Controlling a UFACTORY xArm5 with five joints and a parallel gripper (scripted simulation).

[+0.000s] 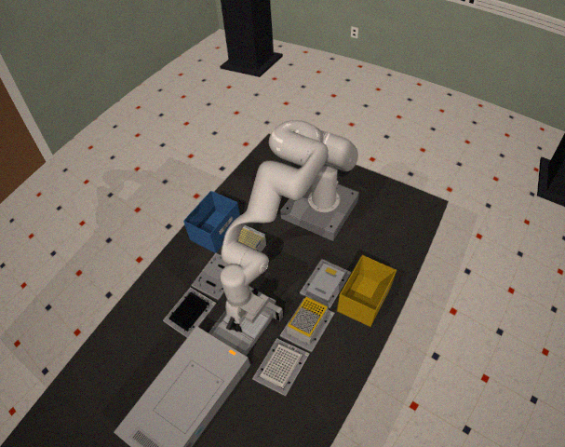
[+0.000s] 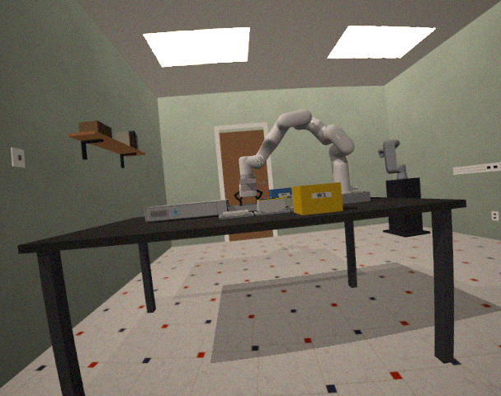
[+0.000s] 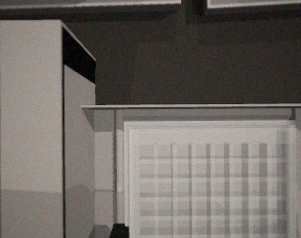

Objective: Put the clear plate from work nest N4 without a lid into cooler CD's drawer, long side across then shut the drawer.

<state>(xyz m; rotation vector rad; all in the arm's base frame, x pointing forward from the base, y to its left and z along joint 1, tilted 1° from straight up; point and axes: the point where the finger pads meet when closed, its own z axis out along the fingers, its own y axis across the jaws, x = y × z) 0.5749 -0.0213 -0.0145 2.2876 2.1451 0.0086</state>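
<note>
Right now the clear plate is 1 cm below my hand. Round my hand: drawer (3 cm ahead); then black plate (7 cm ahead, 20 cm to the right, 2 cm below); then white plate (9 cm ahead, 18 cm to the left, 2 cm below).
</note>
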